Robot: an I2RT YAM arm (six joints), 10 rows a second.
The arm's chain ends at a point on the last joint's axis. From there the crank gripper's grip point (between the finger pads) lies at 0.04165 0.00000 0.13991 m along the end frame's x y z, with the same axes.
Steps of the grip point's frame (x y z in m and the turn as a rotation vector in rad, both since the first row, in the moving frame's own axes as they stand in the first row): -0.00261 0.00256 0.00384 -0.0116 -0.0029 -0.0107; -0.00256 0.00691 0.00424 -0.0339 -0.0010 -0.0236; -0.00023 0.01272 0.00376 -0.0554 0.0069 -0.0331; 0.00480 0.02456 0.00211 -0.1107 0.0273 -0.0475; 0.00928 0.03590 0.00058 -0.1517 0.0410 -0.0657; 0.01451 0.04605 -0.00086 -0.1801 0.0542 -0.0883; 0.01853 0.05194 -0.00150 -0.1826 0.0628 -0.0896
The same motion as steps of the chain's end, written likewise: -0.00221 0.00138 0.00373 -0.0116 -0.0029 -0.0107; -0.00246 0.00315 0.00426 -0.0339 -0.0010 -0.0236; -0.00130 0.00638 0.00423 -0.0554 0.0069 -0.0331; 0.00069 0.01124 0.00404 -0.1107 0.0273 -0.0475; 0.00300 0.01782 0.00380 -0.1517 0.0410 -0.0657; 0.00610 0.02522 0.00352 -0.1801 0.0542 -0.0883; 0.00892 0.03092 0.00336 -0.1826 0.0628 -0.0896
